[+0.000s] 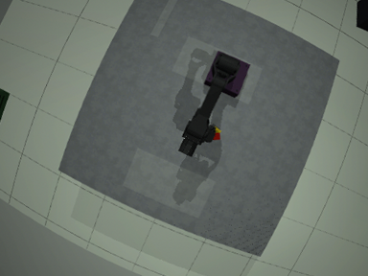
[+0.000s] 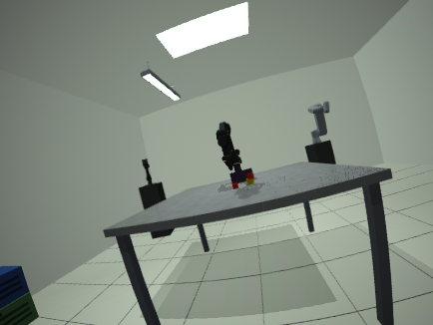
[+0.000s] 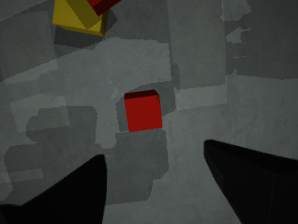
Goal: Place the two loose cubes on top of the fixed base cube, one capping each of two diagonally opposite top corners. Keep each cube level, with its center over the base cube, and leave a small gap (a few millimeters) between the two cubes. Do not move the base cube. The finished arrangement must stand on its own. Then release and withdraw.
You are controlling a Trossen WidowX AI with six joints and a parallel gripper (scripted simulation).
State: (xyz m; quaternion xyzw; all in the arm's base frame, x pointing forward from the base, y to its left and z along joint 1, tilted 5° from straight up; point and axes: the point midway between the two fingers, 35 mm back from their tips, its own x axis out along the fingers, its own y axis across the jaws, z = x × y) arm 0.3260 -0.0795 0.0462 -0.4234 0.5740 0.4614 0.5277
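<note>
Now: gripper tip 110 mm to the right of the yellow cube, 100 mm above it and 20 mm past it.
</note>
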